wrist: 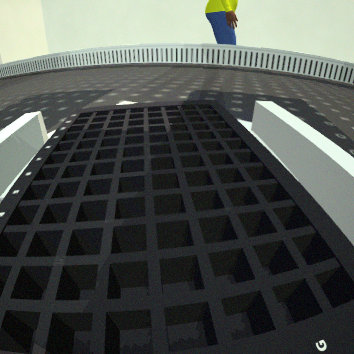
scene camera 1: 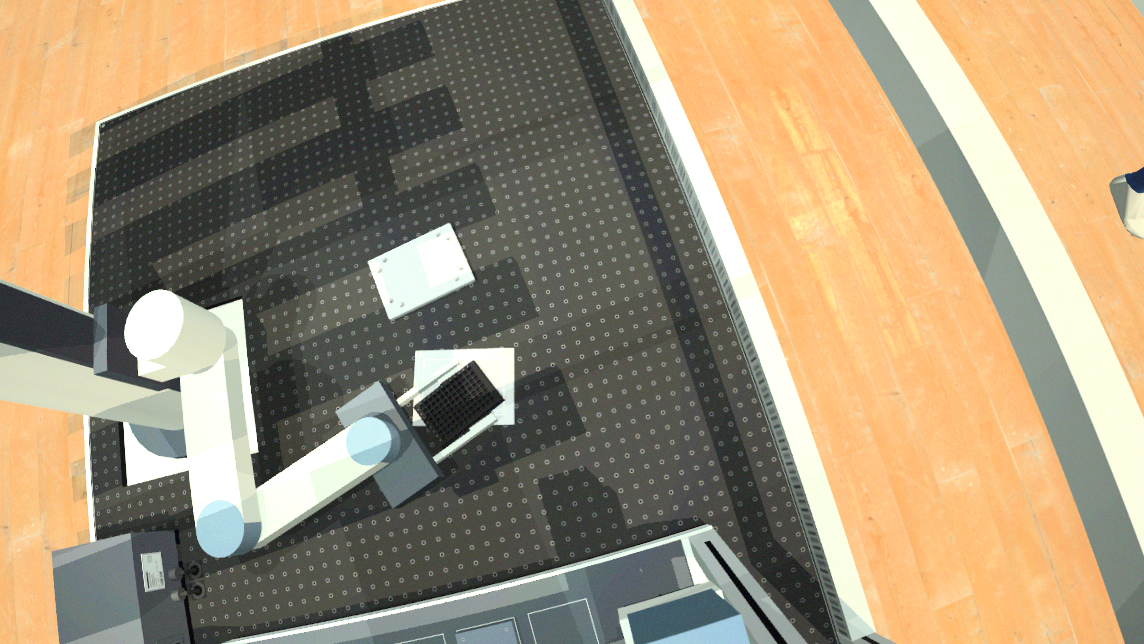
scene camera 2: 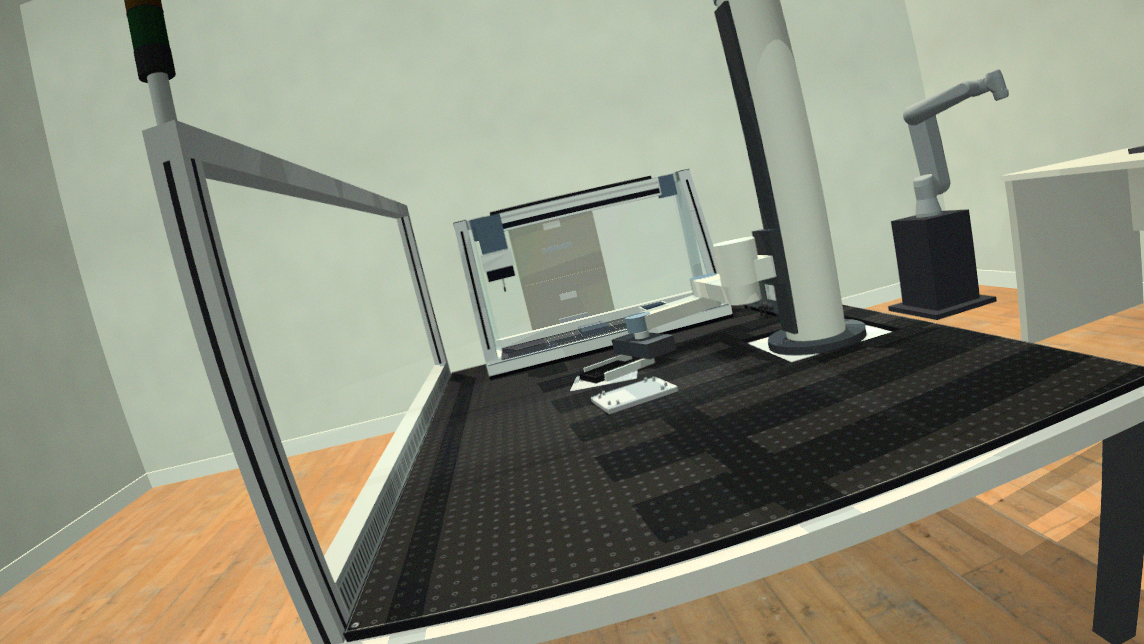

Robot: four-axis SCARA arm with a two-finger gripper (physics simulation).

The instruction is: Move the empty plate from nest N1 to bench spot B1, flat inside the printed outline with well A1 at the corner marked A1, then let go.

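Places are measured from the arm's base along level axes (x right, y back, z down), in centimetres.
Pixels of known places: gripper, fingertip midpoint: (wrist: 148,121) (scene camera 1: 476,389) (scene camera 2: 594,374); arm's base, origin of the base link: (scene camera 2: 817,339).
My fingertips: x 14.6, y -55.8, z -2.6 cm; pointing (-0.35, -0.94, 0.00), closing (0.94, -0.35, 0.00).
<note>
Ahead of a thing's pixels: the offset from my fingertips to its top centre. "spot": to the spot under its first point.
The dark, many-welled plate @[dx +1.4, dy +3.6, dz -0.3 cm] (scene camera 1: 458,402) (scene camera 2: 602,373) (wrist: 152,200) is between the two pale fingers of my gripper (scene camera 1: 480,391) (scene camera 2: 597,372) (wrist: 148,121), which is shut on it. The plate looks level. It is low over the white card @[spot: dx -2.3, dy -5.3, dz +1.2 cm] (scene camera 1: 505,368) (scene camera 2: 578,385) with printed lines. I cannot tell whether it touches. In scene camera 1 the plate is turned clearly against the card's edges and overhangs its lower left side. A letter G shows at the plate's near right edge in the wrist view. The corner mark A1 is not readable, and most of the outline is hidden.
A white block @[dx -23.4, dy +5.2, dz -0.8 cm] (scene camera 1: 408,280) (scene camera 2: 632,394) with small pegs stands beside the card. A framed machine (scene camera 1: 472,596) (scene camera 2: 481,320) stands at the bench edge, and a grey box @[spot: dx +19.0, dy +64.1, dz -10.1 cm] (scene camera 1: 112,592) is near the arm's base. The arm's column (scene camera 2: 800,176) rises from the bench.
</note>
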